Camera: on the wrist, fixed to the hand. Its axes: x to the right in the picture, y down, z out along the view.
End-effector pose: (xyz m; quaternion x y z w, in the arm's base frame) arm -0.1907 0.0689 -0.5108 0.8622 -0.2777 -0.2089 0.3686
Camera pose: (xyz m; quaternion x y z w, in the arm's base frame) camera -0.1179 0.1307 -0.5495 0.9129 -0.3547 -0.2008 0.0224
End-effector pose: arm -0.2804 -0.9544 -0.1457 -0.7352 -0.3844 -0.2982 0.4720
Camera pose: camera -0.3471 -0.9700 -0.0688 -0.5550 -0.5227 -0.0795 0.6422
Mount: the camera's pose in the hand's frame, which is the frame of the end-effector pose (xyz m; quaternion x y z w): 0.0221 -0.0882 -0.0484 0.3355 -0.1069 -0.0170 0.9358
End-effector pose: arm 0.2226 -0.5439 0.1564 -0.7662 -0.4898 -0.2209 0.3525
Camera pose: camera 0.1523 -0.5434 0.2317 -0.6140 -0.5832 0.0335 0.5308
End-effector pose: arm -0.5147 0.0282 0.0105 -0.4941 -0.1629 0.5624 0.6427
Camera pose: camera -0.4212 0.0365 0.0528 -0.1839 -0.0409 0.6228 0.7593
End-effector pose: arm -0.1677 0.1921 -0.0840 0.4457 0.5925 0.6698 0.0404
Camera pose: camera -0.2540 0.1943 -0.1402 -0.4922 -0.7825 -0.3797 0.0370
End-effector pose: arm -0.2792 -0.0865 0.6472 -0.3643 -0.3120 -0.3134 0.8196
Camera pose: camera -0.3174 -0.1787 0.6728 -0.0941 -0.4909 -0.1636 0.8505
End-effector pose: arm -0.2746 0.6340 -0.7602 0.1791 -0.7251 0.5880 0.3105
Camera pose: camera -0.2243 0.6614 -0.6746 0.3470 -0.5114 0.7691 0.1630
